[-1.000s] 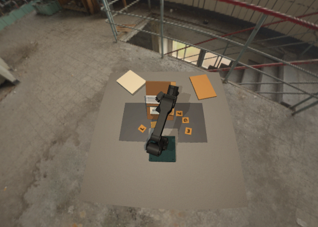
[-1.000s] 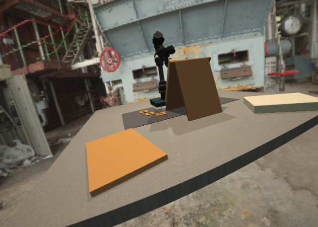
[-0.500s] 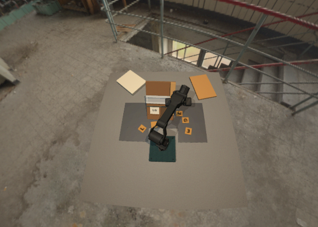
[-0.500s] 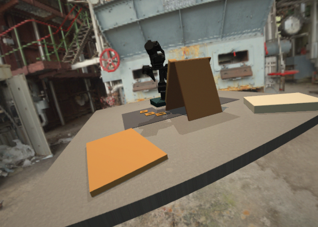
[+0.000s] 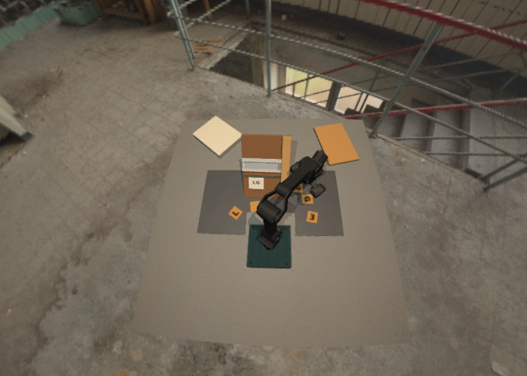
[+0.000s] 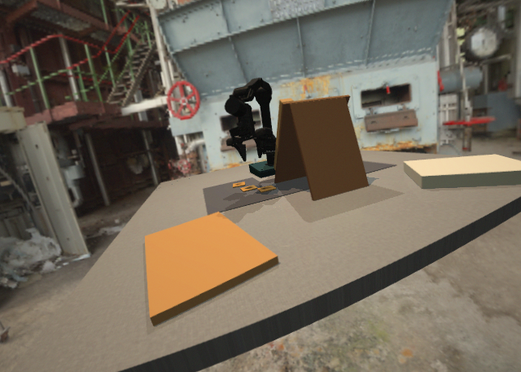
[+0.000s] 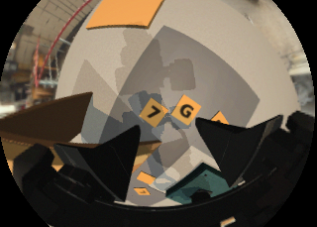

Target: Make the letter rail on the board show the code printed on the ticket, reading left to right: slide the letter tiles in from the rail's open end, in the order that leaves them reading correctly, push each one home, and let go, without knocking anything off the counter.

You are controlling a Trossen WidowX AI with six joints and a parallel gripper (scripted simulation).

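Right now my gripper tip is 12 cm above the orange tile marked g, 4 cm past it and 2 cm to the left of it. From my gripper tip the other things lie so: 7 tile: 12 cm below, 3 cm ahead, 2 cm to the left; then dark mat: 19 cm to the left, 12 cm below, 5 cm behind; then 3 tile: 15 cm behind, 12 cm below, 2 cm to the right.
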